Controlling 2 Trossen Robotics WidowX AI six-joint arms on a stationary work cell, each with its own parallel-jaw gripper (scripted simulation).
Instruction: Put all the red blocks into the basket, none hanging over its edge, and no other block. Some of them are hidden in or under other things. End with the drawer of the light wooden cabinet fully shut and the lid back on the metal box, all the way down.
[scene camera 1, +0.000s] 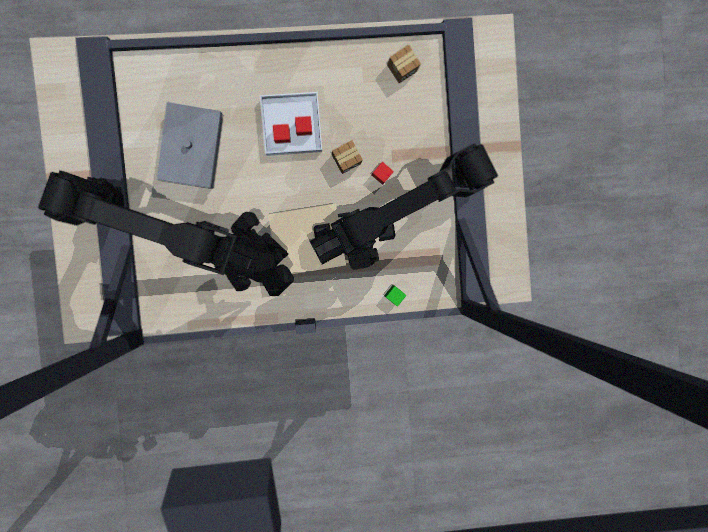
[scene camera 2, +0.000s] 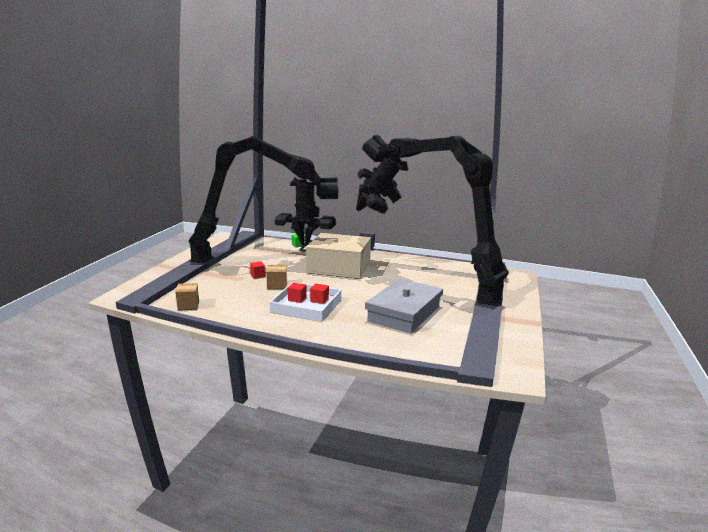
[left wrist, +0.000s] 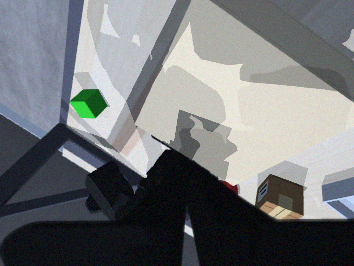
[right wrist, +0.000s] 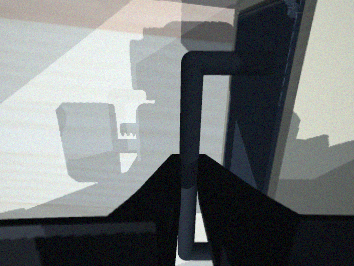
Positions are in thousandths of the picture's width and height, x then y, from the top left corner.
In view: the left gripper (scene camera 1: 405, 478), the right gripper (scene camera 2: 431, 465), a grey metal lid (scene camera 1: 269, 257), a white basket (scene camera 1: 393, 206), a green block (left wrist: 250, 389), a light wooden cabinet (scene camera 1: 413, 433) and a metal box (scene camera 2: 549, 604).
The grey metal lid shows as well in scene camera 2 (scene camera 2: 561, 565). The white basket also shows in scene camera 2 (scene camera 2: 436, 584). The light wooden cabinet is seen too in scene camera 2 (scene camera 2: 467, 478), in the left wrist view (left wrist: 674, 355) and in the right wrist view (right wrist: 863, 652). The left wrist view does not show the grey metal lid: it is out of frame. The right wrist view misses the grey metal lid: it is out of frame.
